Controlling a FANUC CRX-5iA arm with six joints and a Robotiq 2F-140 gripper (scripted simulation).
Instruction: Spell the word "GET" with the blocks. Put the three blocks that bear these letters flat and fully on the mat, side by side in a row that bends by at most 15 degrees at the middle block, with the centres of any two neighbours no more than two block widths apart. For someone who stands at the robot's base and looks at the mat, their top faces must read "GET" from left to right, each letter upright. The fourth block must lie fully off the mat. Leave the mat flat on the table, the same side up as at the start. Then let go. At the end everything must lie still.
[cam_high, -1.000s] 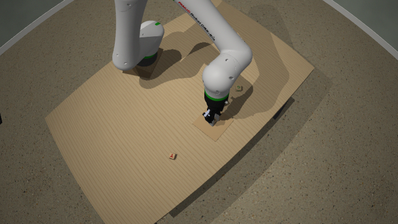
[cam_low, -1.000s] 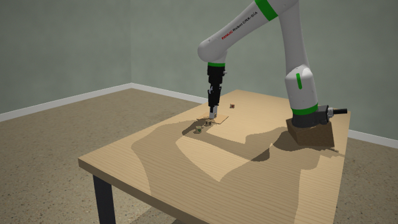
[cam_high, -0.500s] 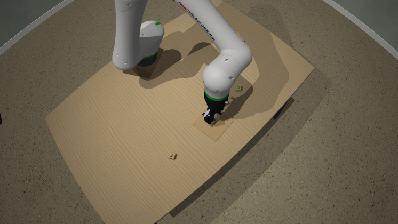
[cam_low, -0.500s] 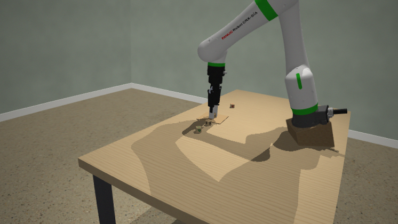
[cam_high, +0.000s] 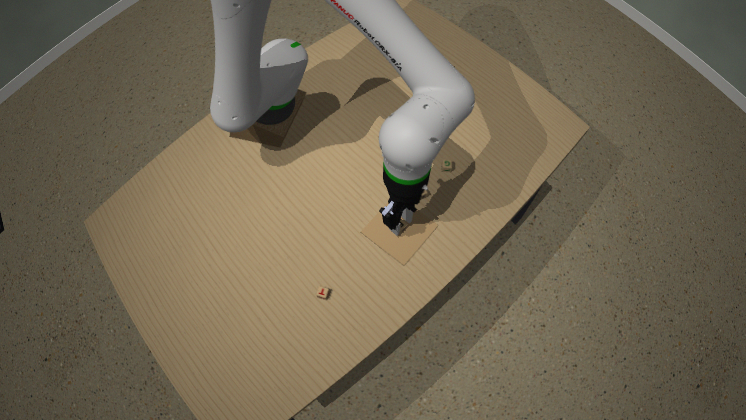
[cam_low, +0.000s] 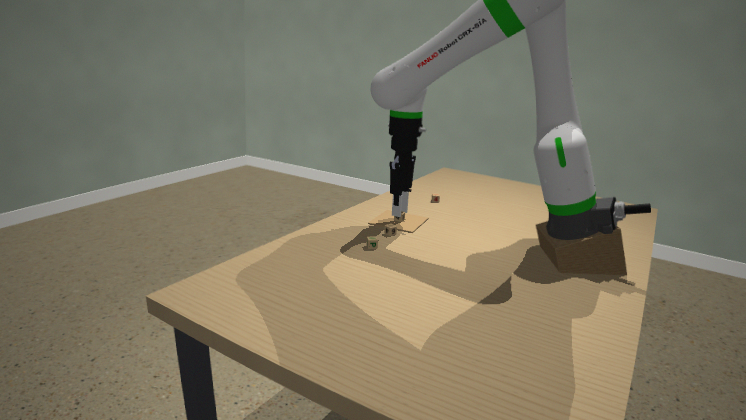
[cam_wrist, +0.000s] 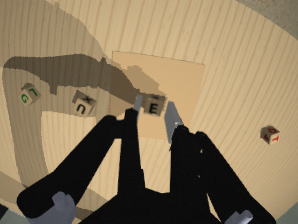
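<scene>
My hand is 50 mm above the mat.
</scene>
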